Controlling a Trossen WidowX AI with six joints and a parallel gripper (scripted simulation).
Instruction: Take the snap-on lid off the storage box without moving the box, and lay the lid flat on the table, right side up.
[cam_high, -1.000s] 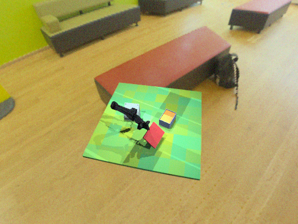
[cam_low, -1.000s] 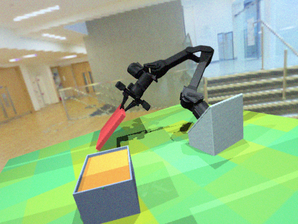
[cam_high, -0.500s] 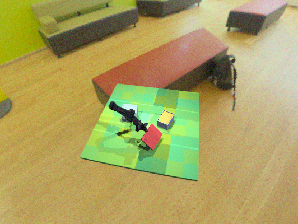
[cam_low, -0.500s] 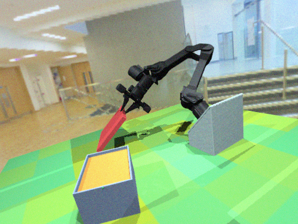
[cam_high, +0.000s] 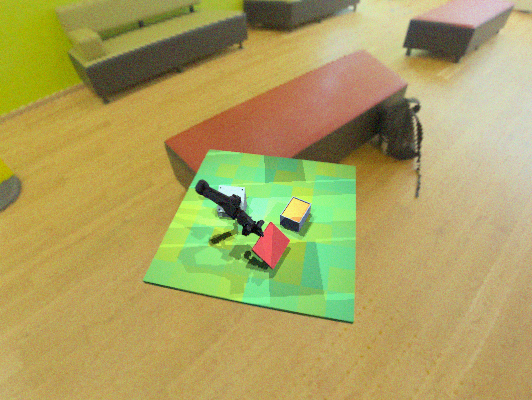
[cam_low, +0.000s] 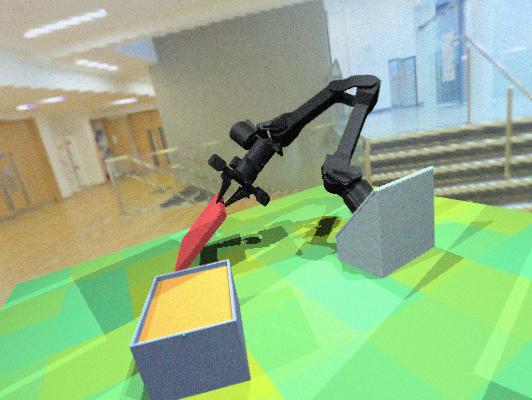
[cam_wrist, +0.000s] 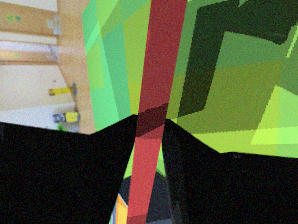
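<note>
My gripper tip is now 6 cm short of the red lid, 5 cm above it and 2 cm to the left of it. From my gripper tip the other things lie so: storage box 30 cm to the left, 16 cm ahead, 10 cm below.
</note>
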